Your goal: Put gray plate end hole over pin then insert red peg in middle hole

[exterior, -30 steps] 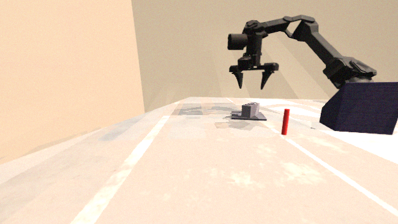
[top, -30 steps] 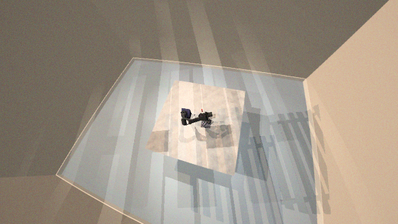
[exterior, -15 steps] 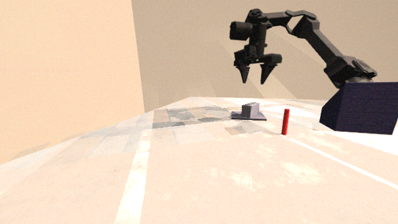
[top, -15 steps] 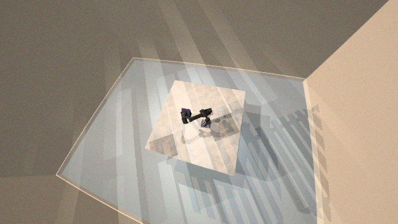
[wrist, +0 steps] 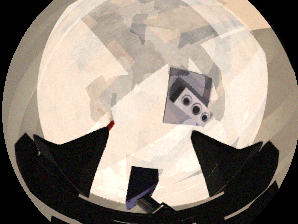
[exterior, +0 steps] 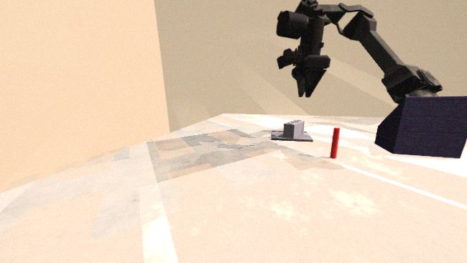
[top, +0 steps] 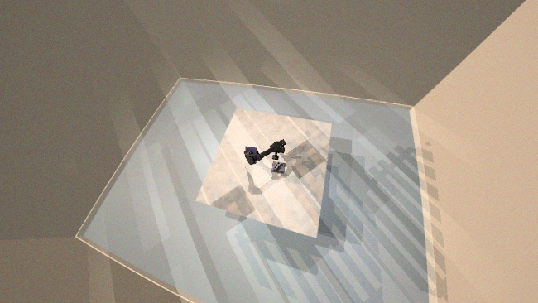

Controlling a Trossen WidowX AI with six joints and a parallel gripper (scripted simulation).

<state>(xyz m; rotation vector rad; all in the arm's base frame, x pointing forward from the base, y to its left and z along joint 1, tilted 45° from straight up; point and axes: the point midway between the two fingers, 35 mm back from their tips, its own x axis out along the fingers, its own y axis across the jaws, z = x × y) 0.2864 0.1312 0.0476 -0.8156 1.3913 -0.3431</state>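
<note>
Right now the red peg is 9 cm behind my gripper tip, 8 cm to the left of it and 11 cm below it. Also, from my gripper tip: square base (4 cm ahead, 8 cm to the right, 14 cm below); then gray plate (3 cm ahead, 9 cm to the right, 11 cm below).
</note>
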